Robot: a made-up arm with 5 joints. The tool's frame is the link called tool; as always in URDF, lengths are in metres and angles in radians. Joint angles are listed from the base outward.
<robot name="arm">
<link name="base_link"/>
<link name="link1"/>
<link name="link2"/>
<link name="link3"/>
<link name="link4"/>
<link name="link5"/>
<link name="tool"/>
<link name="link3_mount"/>
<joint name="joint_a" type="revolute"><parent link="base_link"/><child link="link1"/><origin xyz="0 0 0.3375" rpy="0 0 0"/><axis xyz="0 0 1"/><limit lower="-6.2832" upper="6.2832"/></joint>
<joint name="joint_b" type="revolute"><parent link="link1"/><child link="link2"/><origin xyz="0 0 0" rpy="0 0 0"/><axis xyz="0 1 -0.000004"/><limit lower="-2.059" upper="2.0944"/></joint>
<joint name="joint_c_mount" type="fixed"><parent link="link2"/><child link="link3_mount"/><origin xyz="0.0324 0 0.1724" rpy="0 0 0"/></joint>
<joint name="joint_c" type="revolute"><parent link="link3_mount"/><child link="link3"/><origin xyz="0.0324 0 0.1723" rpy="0 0 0"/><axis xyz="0 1 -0.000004"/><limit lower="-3.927" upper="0.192"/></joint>
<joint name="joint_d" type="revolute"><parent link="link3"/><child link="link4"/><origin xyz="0.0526 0 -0.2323" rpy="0 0 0"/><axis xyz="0 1 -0.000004"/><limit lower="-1.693" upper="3.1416"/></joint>
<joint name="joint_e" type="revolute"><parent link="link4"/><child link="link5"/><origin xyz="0.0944 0 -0.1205" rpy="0 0 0"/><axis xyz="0 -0.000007 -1"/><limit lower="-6.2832" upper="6.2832"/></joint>
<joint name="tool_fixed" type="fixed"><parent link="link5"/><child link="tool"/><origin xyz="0 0 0" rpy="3.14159 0 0"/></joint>
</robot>
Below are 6 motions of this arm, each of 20 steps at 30 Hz.
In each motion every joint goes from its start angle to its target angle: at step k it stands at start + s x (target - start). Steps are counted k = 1, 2, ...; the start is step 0. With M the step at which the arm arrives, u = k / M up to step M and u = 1 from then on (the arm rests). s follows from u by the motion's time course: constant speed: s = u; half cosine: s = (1 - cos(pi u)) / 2; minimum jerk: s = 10 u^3 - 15 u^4 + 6 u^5.
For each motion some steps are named. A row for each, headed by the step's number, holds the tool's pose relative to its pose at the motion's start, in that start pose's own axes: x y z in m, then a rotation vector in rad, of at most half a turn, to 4 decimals.
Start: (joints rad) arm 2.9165 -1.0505 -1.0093 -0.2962 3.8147
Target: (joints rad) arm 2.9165 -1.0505 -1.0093 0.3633 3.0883
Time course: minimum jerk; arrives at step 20
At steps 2, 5, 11, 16, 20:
2: 0.0005 -0.0004 0.0005 0.0035 0.0044 -0.0062
5: 0.0066 -0.0053 0.0062 0.0405 0.0550 -0.0752
11: 0.0415 -0.0331 0.0269 0.1742 0.3536 -0.4253
16: 0.0686 -0.0547 0.0324 0.2058 0.5989 -0.6618
20: 0.0732 -0.0584 0.0326 0.2055 0.6417 -0.6994

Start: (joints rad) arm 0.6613 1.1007 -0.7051 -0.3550 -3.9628
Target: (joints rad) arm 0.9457 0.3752 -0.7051 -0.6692 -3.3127
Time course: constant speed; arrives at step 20
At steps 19, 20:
19: -0.1265 0.0474 -0.3520 0.3744 -0.9173 0.3135
20: -0.1261 0.0556 -0.3711 0.3715 -0.9749 0.3264

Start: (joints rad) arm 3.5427 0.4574 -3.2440 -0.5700 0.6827
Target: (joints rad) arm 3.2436 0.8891 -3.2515 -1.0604 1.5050
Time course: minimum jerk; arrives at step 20
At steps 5, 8, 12, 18, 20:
5: -0.0118 0.0154 -0.0165 0.0096 0.0007 0.0549
8: -0.0312 0.0485 -0.0531 0.0299 -0.0010 0.1685
12: -0.0486 0.1069 -0.1227 0.0647 -0.0138 0.3626
18: -0.0476 0.1550 -0.1870 0.0921 -0.0347 0.5271
20: -0.0474 0.1563 -0.1889 0.0929 -0.0354 0.5316

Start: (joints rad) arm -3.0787 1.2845 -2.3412 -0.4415 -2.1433
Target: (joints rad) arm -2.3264 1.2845 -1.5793 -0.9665 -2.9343
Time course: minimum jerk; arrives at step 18
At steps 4, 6, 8, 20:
4: 0.0424 0.0086 -0.0029 -0.0176 0.0575 -0.0651
6: 0.1151 0.0229 -0.0153 -0.0565 0.1550 -0.1810
8: 0.2120 0.0406 -0.0476 -0.1286 0.2846 -0.3469
20: 0.4530 0.0670 -0.2455 -0.4990 0.6270 -0.8930

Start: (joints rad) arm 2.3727 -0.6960 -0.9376 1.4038 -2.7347
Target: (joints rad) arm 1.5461 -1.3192 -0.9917 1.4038 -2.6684
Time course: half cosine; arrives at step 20
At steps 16, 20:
16: 0.1507 -0.0596 -0.1061 0.1048 -0.6951 0.7100
20: 0.1696 -0.0502 -0.1098 0.1389 -0.7732 0.7723

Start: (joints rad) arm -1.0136 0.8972 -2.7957 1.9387 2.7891
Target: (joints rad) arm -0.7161 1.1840 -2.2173 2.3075 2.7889
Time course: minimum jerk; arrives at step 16
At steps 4, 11, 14, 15, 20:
4: -0.0062 0.0174 0.0384 -0.0411 0.1210 -0.0307
11: 0.0416 0.1484 0.2604 -0.2235 0.9904 -0.2177
14: 0.0694 0.1749 0.2962 -0.2399 1.1958 -0.2486
15: 0.0719 0.1770 0.2990 -0.2409 1.2132 -0.2509
20: 0.0723 0.1773 0.2994 -0.2410 1.2160 -0.2513

